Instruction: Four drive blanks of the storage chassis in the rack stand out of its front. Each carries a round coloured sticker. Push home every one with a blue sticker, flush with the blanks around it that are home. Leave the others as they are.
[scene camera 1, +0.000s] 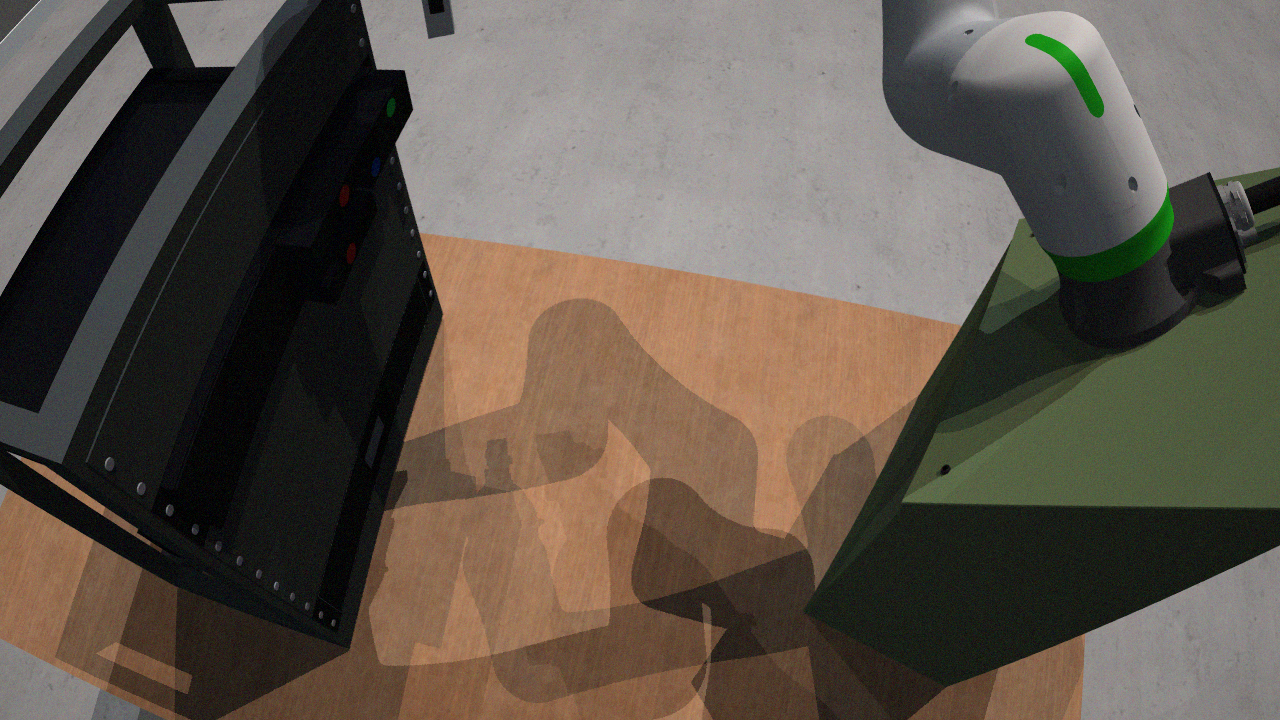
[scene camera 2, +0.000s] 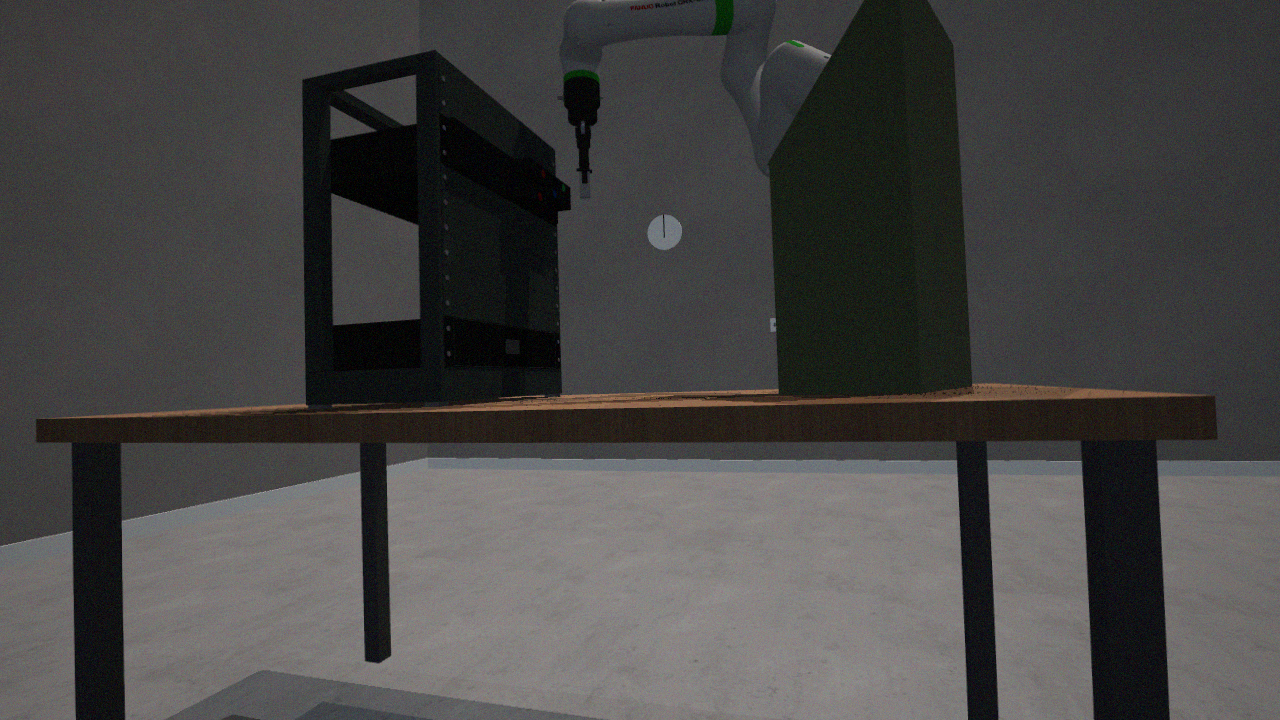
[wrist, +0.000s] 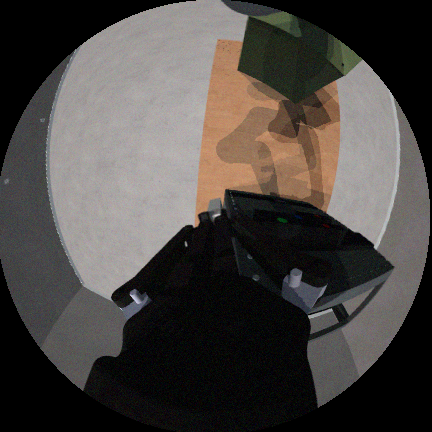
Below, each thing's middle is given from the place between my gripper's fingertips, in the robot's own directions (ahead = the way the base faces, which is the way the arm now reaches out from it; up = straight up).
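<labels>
I can see the green-stickered blank (scene camera 1: 362, 127), and it sits 12 cm to the left of my hand, 8 cm ahead of it and 1 cm below it.
</labels>
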